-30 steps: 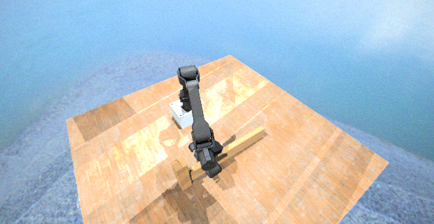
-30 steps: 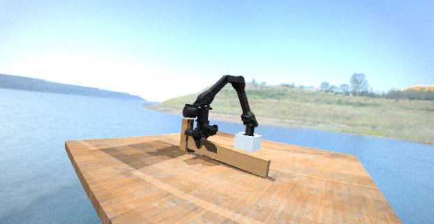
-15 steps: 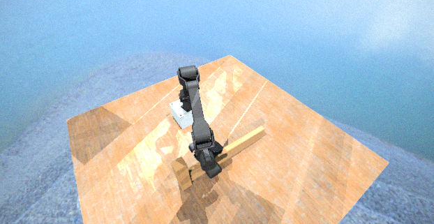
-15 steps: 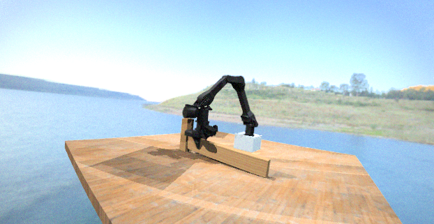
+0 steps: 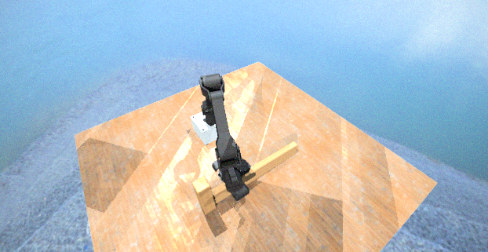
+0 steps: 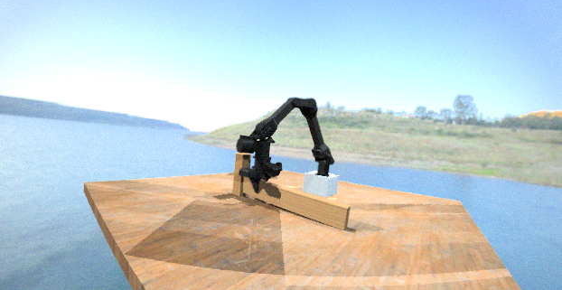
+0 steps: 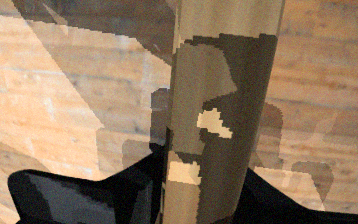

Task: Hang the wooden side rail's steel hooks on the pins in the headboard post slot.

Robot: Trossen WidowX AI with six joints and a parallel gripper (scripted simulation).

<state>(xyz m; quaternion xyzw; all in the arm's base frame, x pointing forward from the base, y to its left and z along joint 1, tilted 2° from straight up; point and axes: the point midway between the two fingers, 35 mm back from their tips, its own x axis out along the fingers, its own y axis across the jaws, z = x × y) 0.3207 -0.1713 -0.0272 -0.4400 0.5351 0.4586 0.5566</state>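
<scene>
The headboard post is 110 mm to the right of my gripper tip, 50 mm above it and 30 mm behind it.
</scene>
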